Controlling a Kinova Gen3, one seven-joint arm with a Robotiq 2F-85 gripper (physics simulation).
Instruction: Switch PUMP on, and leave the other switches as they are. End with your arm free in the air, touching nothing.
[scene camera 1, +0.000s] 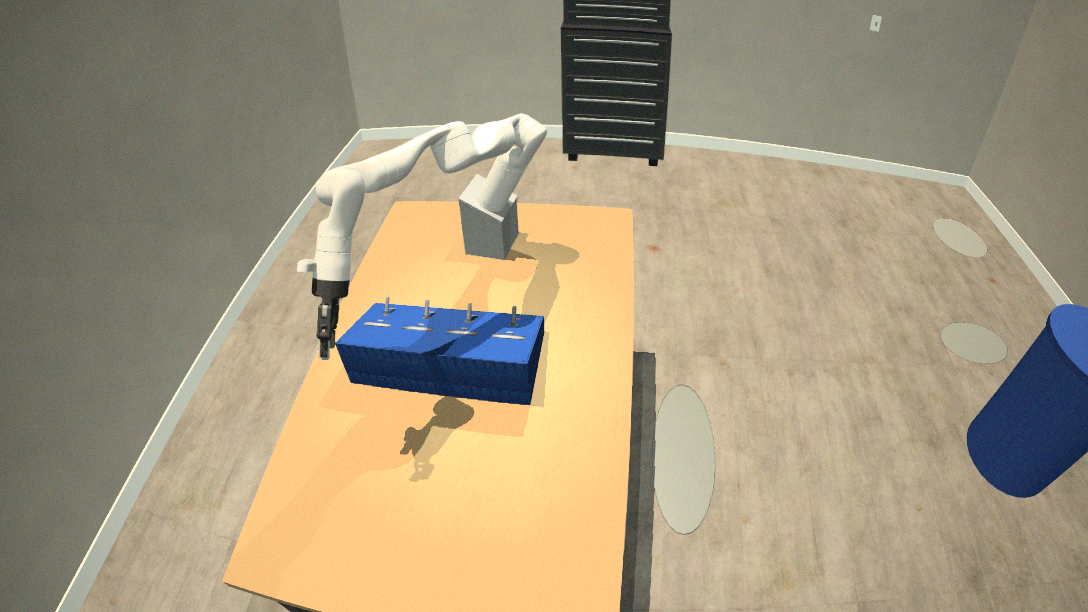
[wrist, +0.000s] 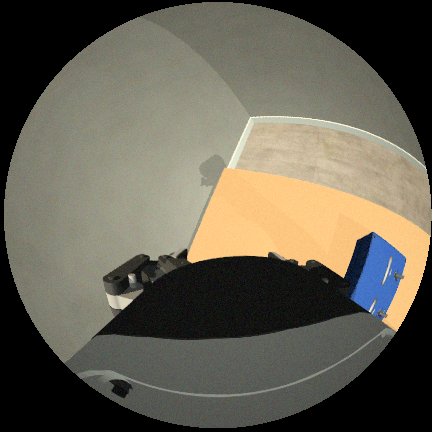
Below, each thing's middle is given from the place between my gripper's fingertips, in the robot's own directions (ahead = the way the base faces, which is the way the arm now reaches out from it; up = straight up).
Right now the blue switch box (scene camera 1: 487, 357) is 360 mm behind my hand, 310 mm below it and 60 mm to the left of it.
